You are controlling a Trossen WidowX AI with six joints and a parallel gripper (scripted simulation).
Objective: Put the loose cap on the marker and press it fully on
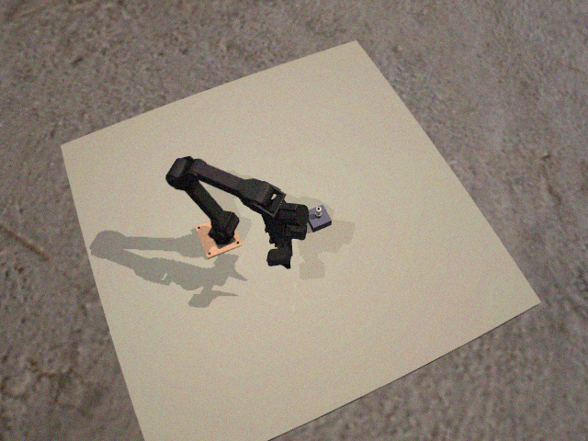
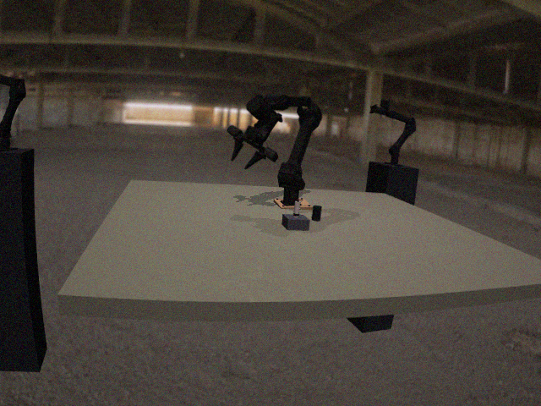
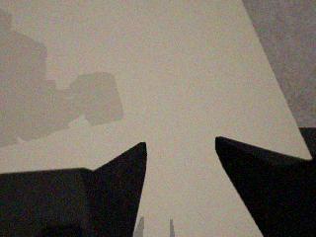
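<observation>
My gripper tip is 9 cm short of the dark marker cap, 26 cm to the right of it and 14 cm above it. Round my gripper tip: holder block 19 cm ahead, 15 cm to the left, 15 cm below.
</observation>
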